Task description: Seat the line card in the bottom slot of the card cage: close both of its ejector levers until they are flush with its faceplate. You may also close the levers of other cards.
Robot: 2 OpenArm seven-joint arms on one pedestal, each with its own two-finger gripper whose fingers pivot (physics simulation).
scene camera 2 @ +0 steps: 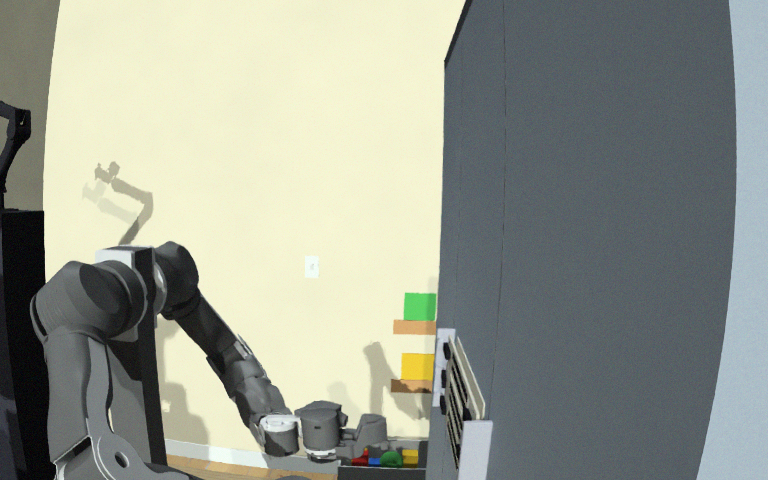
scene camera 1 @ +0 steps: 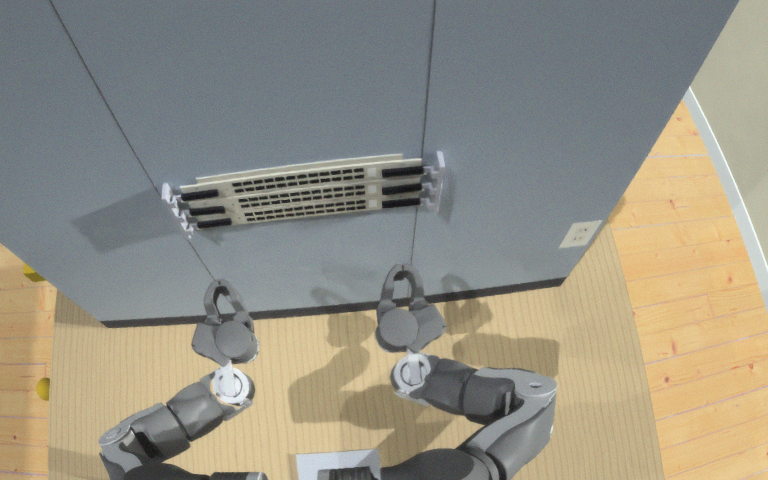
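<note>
The card cage (scene camera 1: pixel 441 183) (scene camera 2: pixel 475 450) is fixed to the grey cabinet front and holds three stacked line cards. The bottom line card (scene camera 1: pixel 305 215) has a black left ejector lever (scene camera 1: pixel 214 223) and a black right ejector lever (scene camera 1: pixel 400 202). Both lie along its faceplate and look flat, like the levers above; a very small gap could not be made out. My left gripper (scene camera 1: pixel 219 281) (scene camera 2: pixel 382 429) is shut and empty, below and apart from the cage's left end. My right gripper (scene camera 1: pixel 402 266) is shut and empty, below and apart from its right end; its fingers do not show in scene camera 2.
The grey cabinet (scene camera 1: pixel 271 90) (scene camera 2: pixel 611 226) rises behind the cage. A white outlet (scene camera 1: pixel 580 234) is at its lower right. Shelves with a green block (scene camera 2: pixel 419 306) and a yellow block (scene camera 2: pixel 417 366) are on the far wall. A dark bin (scene camera 2: pixel 379 473) with coloured objects stands below them.
</note>
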